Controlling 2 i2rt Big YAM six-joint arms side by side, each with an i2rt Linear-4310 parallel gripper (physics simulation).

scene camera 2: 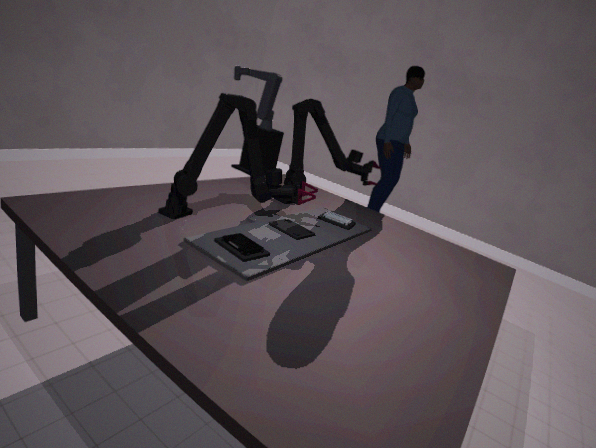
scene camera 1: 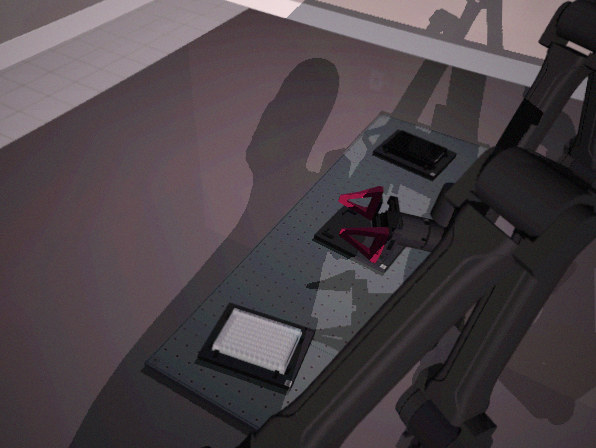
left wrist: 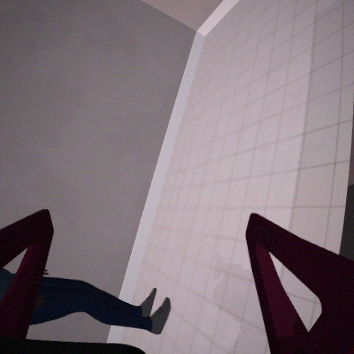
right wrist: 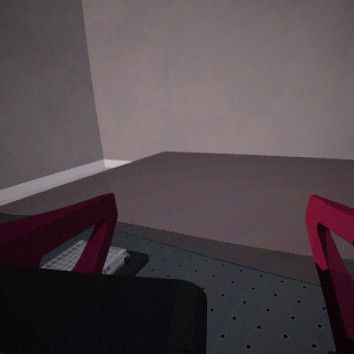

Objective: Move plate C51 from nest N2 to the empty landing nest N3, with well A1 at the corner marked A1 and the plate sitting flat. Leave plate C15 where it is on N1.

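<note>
White plate C15 (scene camera 1: 257,340) (scene camera 2: 337,218) (right wrist: 117,261) sits in nest N1 (scene camera 1: 306,342). A dark plate (scene camera 1: 415,149) (scene camera 2: 243,245), presumably C51, lies apparently flat in the nest (scene camera 1: 435,174) at the far end in scene camera 1; its label and well A1 are unreadable. The middle nest (scene camera 1: 330,235) (scene camera 2: 295,230) holds no plate; the nest labels cannot be read. My right gripper (scene camera 1: 341,215) (scene camera 2: 315,193) (right wrist: 208,205) is open and empty, above and behind the middle nest in scene camera 2. My left gripper (scene camera 2: 376,174) (left wrist: 150,222) is open and empty, raised far from the plates.
The nests stand on a perforated board (scene camera 1: 280,270) (right wrist: 250,300) on the brown table (scene camera 2: 415,325). A person (scene camera 2: 400,120) (left wrist: 90,300) stands beyond the table near the left gripper in the picture. Large shadows cross the board and table.
</note>
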